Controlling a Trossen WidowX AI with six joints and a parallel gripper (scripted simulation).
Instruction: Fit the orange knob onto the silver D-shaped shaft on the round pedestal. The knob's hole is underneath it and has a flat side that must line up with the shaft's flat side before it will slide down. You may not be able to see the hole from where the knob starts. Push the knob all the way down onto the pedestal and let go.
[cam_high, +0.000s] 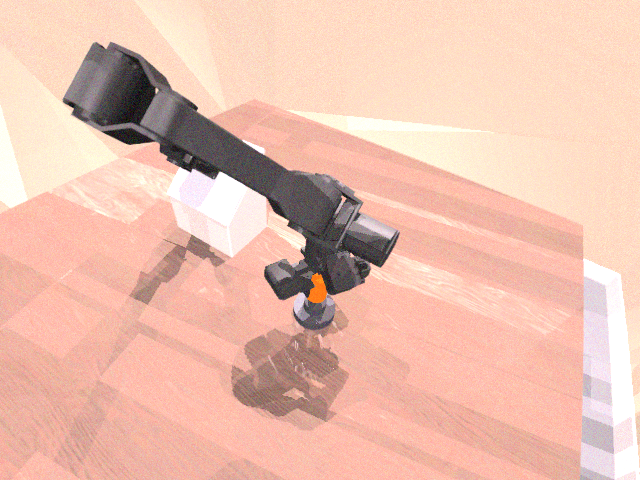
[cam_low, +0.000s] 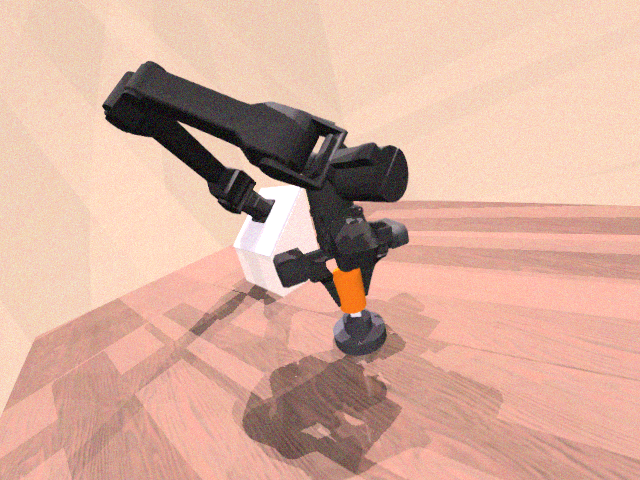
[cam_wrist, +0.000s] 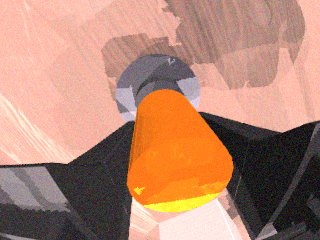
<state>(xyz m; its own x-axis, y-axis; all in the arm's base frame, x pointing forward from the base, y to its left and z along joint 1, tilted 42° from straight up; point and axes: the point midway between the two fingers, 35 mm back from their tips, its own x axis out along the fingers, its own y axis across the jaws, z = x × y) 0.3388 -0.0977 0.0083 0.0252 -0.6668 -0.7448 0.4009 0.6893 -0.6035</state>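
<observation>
The orange knob is 30 mm above my gripper tip. From my gripper tip the other things lie so: round pedestal 40 mm below.
</observation>
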